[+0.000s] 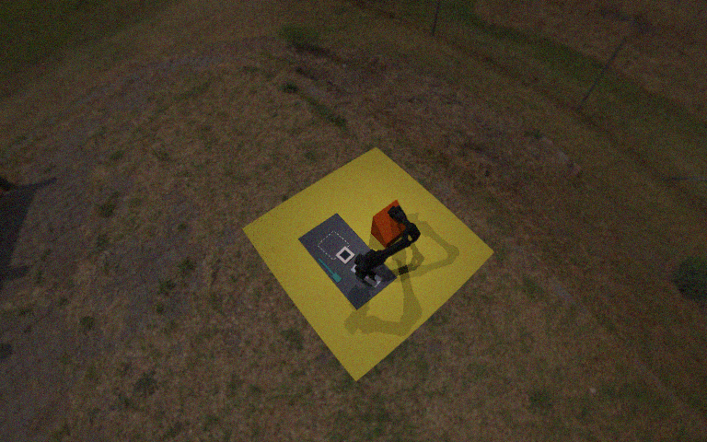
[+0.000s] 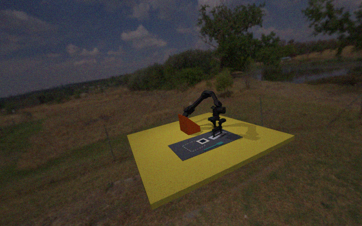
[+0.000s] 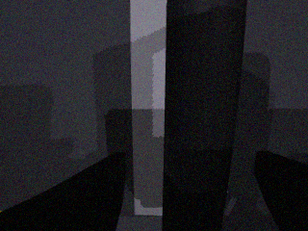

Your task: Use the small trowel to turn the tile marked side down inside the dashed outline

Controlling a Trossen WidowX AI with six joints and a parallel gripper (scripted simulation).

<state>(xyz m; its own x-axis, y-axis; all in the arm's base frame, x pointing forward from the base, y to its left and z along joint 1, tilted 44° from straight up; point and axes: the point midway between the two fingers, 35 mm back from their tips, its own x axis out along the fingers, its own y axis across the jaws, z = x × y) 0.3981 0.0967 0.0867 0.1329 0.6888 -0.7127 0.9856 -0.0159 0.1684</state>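
My gripper tip is 4 cm above the trowel and 3 cm to the left of it. The rest, counted from my gripper tip: dark grey mat: 18 cm to the right, 10 cm below; teal bar: 18 cm to the right, 14 cm ahead, 8 cm below; tile: 20 cm to the right, 8 cm below, 1 cm behind.
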